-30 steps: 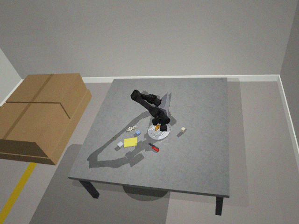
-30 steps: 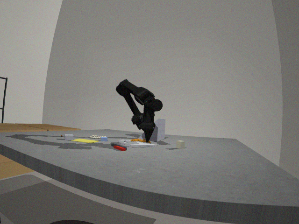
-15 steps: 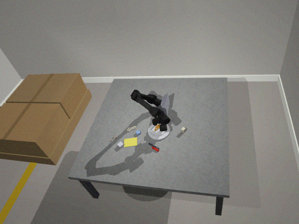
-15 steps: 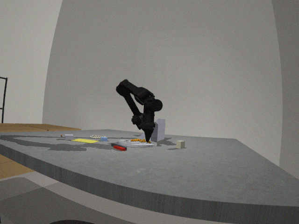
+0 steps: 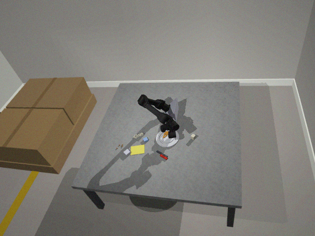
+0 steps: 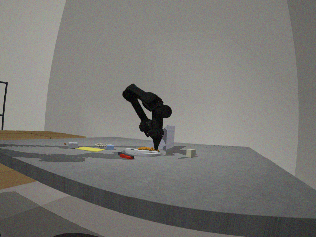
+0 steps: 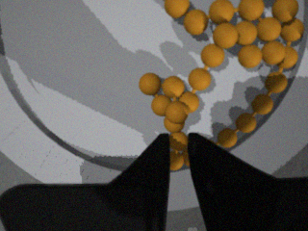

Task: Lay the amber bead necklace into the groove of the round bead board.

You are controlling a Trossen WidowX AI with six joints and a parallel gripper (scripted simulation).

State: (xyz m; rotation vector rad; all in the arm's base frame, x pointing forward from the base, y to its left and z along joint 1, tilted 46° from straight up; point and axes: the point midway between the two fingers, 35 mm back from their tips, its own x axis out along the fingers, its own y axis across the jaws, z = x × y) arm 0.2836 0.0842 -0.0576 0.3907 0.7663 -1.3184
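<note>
The round bead board is 40 mm to the right of my gripper tip, 30 mm ahead of it and 10 mm below it. Also, from my gripper tip: blue cube (230 mm to the right, 70 mm ahead, 10 mm below); then cream cube (180 mm to the left, 10 mm ahead); then red-handled tool (210 mm ahead, 40 mm to the right, 10 mm below).
</note>
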